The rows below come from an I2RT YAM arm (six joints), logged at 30 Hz.
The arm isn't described. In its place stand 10 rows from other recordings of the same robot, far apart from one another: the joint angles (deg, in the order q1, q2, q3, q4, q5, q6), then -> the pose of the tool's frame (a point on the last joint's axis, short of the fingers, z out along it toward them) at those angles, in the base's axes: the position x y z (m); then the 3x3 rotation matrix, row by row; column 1 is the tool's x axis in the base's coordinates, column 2 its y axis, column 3 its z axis.
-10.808 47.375 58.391 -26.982 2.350 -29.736 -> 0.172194 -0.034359 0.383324; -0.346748 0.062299 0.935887; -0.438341 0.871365 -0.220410; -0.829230 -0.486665 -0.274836
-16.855 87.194 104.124 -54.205 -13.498 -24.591 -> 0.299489 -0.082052 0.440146; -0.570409 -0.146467 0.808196; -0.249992 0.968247 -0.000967; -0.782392 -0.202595 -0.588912
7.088 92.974 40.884 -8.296 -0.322 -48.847 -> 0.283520 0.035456 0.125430; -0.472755 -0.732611 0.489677; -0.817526 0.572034 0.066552; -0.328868 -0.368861 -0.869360
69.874 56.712 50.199 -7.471 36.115 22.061 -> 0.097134 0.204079 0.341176; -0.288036 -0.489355 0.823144; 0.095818 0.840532 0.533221; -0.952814 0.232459 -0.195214
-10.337 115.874 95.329 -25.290 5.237 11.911 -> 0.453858 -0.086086 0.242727; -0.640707 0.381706 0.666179; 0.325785 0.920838 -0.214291; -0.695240 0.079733 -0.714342
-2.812 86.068 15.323 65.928 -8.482 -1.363 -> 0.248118 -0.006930 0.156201; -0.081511 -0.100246 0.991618; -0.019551 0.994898 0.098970; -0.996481 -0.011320 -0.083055
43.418 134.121 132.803 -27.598 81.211 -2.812 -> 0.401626 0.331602 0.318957; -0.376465 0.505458 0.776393; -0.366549 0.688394 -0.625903; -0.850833 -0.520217 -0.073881
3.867 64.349 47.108 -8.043 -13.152 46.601 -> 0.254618 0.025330 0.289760; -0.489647 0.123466 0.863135; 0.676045 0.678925 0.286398; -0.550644 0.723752 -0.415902
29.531 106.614 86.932 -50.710 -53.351 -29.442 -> 0.315113 0.211335 0.250732; -0.454012 -0.863111 -0.221162; -0.594407 0.108494 0.796812; -0.663743 0.493222 -0.562297
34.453 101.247 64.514 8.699 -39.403 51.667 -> 0.311546 0.241149 0.226278; -0.945685 -0.253677 0.203294; 0.086247 0.407160 0.909276; -0.313435 0.877422 -0.363166
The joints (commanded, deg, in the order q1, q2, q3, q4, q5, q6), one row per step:
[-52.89 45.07 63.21 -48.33 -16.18 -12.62]
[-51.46 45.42 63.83 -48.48 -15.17 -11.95]
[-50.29 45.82 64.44 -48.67 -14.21 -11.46]
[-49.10 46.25 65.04 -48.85 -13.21 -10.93]
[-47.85 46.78 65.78 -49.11 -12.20 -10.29]
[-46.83 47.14 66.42 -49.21 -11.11 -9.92]
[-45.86 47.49 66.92 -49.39 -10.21 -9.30]
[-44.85 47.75 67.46 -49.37 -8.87 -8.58]
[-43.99 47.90 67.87 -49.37 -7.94 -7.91]
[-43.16 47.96 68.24 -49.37 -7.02 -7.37]
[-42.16 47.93 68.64 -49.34 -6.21 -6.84]
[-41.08 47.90 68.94 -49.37 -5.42 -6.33]
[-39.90 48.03 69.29 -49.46 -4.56 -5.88]
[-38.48 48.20 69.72 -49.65 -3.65 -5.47]
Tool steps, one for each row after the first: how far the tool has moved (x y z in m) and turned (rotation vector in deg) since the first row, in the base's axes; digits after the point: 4 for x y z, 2 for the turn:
[0.0026 0.0014 0.0023 0.08 0.00 0.23]
[0.0049 0.0022 0.0043 0.12 0.12 0.33]
[0.0074 0.0030 0.0062 0.18 0.25 0.40]
[0.0101 0.0038 0.0085 0.35 0.35 0.46]
[0.0120 0.0046 0.0109 0.12 0.45 0.36]
[0.0139 0.0054 0.0124 0.28 0.49 0.24]
[0.0155 0.0063 0.0147 0.11 0.40 -0.26]
[0.0168 0.0074 0.0165 0.09 0.20 -0.54]
[0.0177 0.0087 0.0183 -0.06 0.01 -0.77]
[0.0185 0.0108 0.0205 -0.28 -0.33 -0.74]
[0.0195 0.0129 0.0221 -0.39 -0.56 -0.59]
[0.0211 0.0148 0.0235 -0.46 -0.63 -0.38]
[0.0230 0.0172 0.0251 -0.54 -0.62 0.04]

